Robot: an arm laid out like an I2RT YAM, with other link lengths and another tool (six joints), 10 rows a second.
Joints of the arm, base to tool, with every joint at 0 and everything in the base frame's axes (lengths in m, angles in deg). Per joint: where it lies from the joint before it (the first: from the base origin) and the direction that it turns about. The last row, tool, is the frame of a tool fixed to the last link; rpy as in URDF.
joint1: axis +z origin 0 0 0.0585
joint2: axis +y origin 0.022 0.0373 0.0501
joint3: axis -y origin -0.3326 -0.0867 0
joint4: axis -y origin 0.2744 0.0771 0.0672
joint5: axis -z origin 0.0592 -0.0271 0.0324
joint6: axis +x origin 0.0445 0 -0.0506
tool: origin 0.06 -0.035 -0.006 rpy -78 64.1 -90
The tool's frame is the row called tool.
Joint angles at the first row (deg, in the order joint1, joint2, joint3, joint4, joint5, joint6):
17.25, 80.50, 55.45, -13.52, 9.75, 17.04
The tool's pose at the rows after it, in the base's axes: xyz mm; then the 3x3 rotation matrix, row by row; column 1 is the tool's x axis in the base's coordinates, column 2 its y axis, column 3 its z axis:
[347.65, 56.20, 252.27], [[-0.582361, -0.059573, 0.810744], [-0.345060, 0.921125, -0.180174], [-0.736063, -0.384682, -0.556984]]
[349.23, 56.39, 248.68], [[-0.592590, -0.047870, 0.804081], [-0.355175, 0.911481, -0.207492], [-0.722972, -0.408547, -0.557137]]
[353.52, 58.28, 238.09], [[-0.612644, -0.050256, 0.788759], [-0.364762, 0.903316, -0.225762], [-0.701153, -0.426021, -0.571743]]
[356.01, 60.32, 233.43], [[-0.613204, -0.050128, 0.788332], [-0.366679, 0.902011, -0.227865], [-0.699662, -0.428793, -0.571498]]
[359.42, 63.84, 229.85], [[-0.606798, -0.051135, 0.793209], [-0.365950, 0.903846, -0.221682], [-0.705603, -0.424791, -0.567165]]
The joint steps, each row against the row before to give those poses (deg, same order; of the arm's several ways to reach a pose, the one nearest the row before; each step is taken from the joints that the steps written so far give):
0.74, 1.57, 0.43, -0.19, 3.35, 0.10
0.46, 0.90, 0.02, 0.08, 1.89, -0.13
0.35, 1.97, -0.09, 0.37, 1.06, 0.04
0.26, 0.81, -0.25, 0.96, 0.32, 0.08
0.34, 0.78, -0.17, 1.35, -0.02, 0.16

